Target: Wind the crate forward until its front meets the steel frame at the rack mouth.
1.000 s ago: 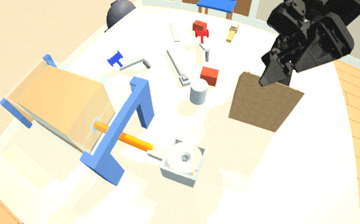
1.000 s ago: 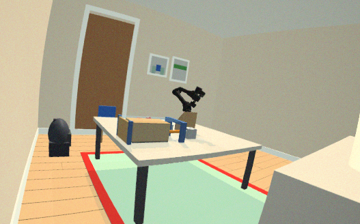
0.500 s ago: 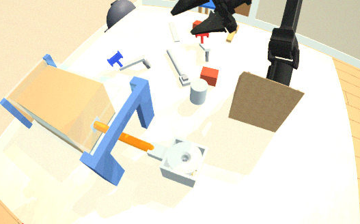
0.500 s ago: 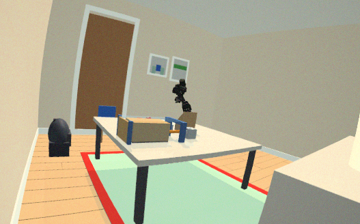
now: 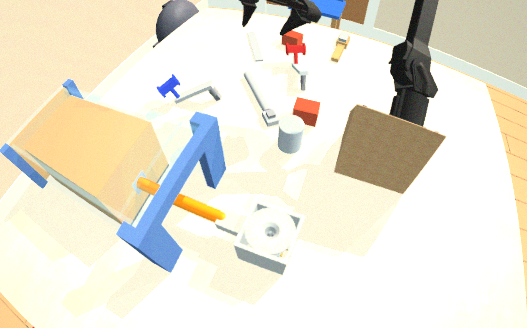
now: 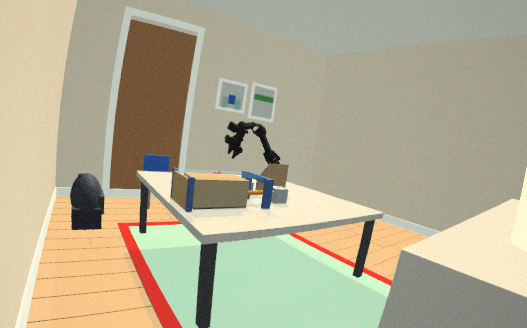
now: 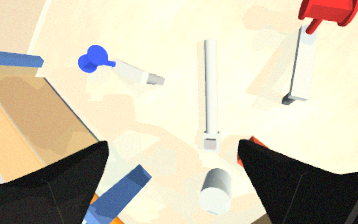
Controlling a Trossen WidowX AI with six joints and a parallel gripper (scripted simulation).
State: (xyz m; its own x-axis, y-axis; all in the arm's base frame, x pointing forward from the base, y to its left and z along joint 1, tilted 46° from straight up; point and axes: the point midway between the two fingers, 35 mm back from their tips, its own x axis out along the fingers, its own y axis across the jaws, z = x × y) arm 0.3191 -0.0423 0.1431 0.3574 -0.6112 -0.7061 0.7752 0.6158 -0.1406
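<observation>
My gripper tip is now 6 cm past the winch handle, 16 cm to the left of it and 19 cm above it. From my gripper tip the other things lie so: grey L-shaped key (19 cm ahead, 5 cm to the left, 19 cm below); red spool-shaped grip (4 cm behind, 20 cm to the right, 18 cm below); grey bar (12 cm ahead, 27 cm to the right, 22 cm below).
</observation>
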